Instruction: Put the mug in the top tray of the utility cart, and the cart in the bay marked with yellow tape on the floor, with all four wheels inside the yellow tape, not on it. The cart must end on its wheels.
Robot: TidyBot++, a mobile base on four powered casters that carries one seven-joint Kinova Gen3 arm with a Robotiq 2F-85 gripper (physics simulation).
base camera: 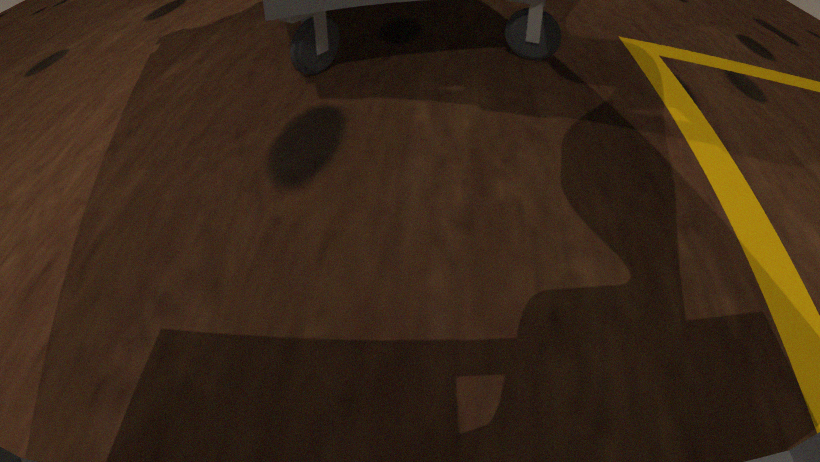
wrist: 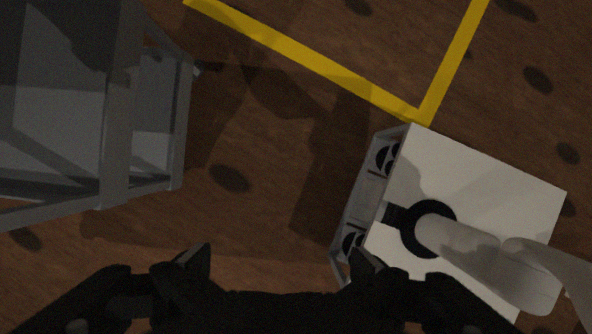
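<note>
The grey utility cart (base camera: 401,6) (wrist: 116,145) stands on its wheels at the top of the base view and at the left of the wrist view. Two of its dark wheels, the left one (base camera: 314,47) and the right one (base camera: 533,35), show in the base view, outside the yellow tape (base camera: 740,198) (wrist: 310,56) and left of its corner. The other wheels are hidden or out of view. My gripper (wrist: 281,261) is open and empty, above the floor, to the right of the cart in the wrist view. The mug does not show in either view.
My white base (wrist: 475,165) with the lower arm (wrist: 460,245) stands at the right of the wrist view, one corner close to the tape's corner. The tape runs up the right side of the base view. Dark shadows lie across the brown floor (base camera: 401,229).
</note>
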